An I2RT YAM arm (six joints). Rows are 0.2 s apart.
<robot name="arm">
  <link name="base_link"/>
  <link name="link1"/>
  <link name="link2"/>
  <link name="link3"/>
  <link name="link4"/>
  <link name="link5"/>
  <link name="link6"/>
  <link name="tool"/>
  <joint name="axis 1" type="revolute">
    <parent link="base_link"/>
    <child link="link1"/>
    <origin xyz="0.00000 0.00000 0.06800" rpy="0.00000 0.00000 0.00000"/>
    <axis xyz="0 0 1"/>
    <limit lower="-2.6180" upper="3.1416"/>
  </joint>
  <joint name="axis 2" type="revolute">
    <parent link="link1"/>
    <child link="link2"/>
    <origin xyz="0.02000 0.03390 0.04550" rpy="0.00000 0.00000 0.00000"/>
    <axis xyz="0 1 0"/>
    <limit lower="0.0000" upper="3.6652"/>
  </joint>
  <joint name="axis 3" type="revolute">
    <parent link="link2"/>
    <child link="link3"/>
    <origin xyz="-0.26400 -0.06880 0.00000" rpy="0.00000 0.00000 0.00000"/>
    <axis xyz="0 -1 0"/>
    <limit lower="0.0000" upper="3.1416"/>
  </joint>
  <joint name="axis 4" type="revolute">
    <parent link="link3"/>
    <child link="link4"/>
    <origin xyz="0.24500 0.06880 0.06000" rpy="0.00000 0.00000 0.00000"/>
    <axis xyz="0 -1 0"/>
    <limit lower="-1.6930" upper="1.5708"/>
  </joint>
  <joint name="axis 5" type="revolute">
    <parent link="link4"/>
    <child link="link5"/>
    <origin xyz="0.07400 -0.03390 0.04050" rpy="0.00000 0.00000 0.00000"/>
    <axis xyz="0 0 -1"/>
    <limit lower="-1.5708" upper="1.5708"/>
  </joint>
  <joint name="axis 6" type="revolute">
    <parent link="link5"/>
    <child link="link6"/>
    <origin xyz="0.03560 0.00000 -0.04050" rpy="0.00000 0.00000 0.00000"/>
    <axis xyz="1 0 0"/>
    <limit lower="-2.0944" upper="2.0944"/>
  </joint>
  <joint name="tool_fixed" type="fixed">
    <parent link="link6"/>
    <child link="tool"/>
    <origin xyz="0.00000 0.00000 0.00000" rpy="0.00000 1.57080 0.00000"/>
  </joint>
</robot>
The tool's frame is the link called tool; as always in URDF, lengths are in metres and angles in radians.
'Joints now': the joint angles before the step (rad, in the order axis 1, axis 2, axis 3, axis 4, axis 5, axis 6). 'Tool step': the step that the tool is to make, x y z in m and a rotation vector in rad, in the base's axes. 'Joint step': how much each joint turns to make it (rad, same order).
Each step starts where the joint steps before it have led.
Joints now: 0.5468, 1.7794, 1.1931, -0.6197, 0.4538, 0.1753
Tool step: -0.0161, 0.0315, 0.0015, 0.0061, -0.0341, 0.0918
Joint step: 0.1015, -0.0002, 0.0001, 0.0294, 0.0167, 0.0042
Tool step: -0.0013, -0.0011, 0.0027, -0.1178, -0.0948, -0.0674
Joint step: 0.0145, 0.0000, 0.0002, -0.0081, 0.1710, 0.0213
